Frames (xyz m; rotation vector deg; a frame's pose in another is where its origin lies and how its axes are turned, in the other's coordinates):
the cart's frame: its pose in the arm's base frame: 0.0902 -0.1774 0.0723 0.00 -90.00 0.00
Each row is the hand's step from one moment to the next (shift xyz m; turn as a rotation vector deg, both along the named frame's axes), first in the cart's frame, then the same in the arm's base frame.
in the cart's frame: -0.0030 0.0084 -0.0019 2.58 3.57 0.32
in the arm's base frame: 0.0019 0.0084 -0.0030 -0.32 3.57 2.58
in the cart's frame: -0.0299 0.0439 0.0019 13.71 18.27 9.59
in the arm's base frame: -0.0019 0.0439 -0.0299 -9.59 18.27 13.71
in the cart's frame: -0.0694 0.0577 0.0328 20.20 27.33 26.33
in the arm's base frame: -0.0328 0.0577 -0.0694 -26.33 27.33 20.20
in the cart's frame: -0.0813 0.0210 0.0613 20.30 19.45 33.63
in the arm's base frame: -0.0613 0.0210 -0.0813 -33.63 19.45 20.30
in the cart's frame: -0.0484 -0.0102 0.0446 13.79 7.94 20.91
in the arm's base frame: -0.0446 -0.0102 -0.0484 -20.91 7.94 13.79
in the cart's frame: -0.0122 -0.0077 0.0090 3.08 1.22 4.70
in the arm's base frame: -0.0090 -0.0077 -0.0122 -4.70 1.22 3.08
